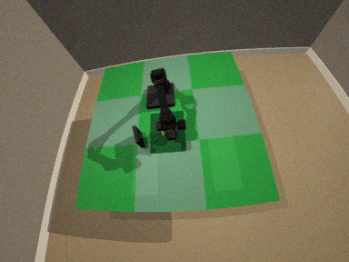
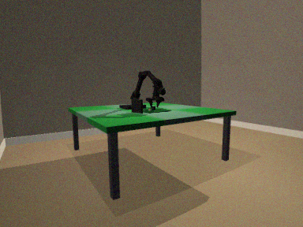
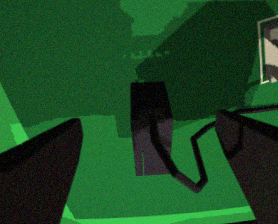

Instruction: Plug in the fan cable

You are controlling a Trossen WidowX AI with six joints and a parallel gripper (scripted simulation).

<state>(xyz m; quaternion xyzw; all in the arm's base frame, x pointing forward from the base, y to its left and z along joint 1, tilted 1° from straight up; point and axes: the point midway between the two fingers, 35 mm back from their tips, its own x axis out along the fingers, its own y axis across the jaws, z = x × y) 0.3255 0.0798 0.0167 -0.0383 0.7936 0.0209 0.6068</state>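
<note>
My gripper tip is now 2 cm short of the dark green board, 4 cm to the left of it and 4 cm above it. From my gripper tip the other things lie so: black fan (8 cm ahead, 21 cm to the right, 3 cm above); fan plug (1 cm behind).
</note>
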